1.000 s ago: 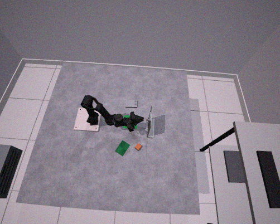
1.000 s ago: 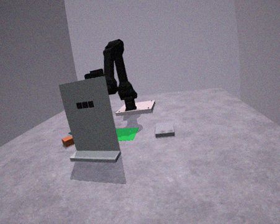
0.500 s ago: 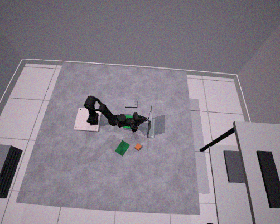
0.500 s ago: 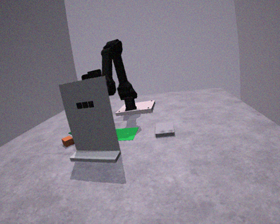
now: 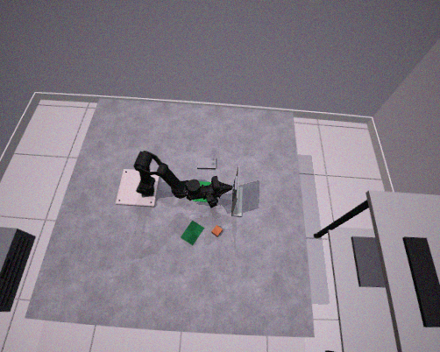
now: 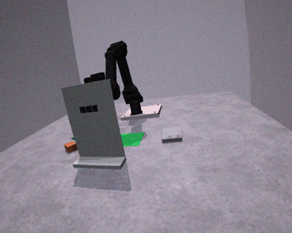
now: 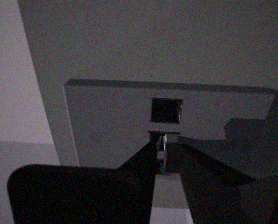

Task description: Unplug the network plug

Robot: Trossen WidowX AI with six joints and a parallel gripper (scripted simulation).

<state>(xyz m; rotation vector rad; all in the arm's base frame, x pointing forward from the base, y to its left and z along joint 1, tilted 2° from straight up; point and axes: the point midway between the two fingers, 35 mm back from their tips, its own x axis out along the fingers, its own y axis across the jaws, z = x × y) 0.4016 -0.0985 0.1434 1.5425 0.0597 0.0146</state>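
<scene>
My gripper tip is 170 mm above the bright green marked square, 130 mm past it and 70 mm to the right of it. Also, from my gripper tip: upright grey panel (60 mm below, 20 mm ahead, 10 mm to the right); grey network plug (right at my gripper tip); orange block (160 mm to the right, 160 mm below, 90 mm behind).
</scene>
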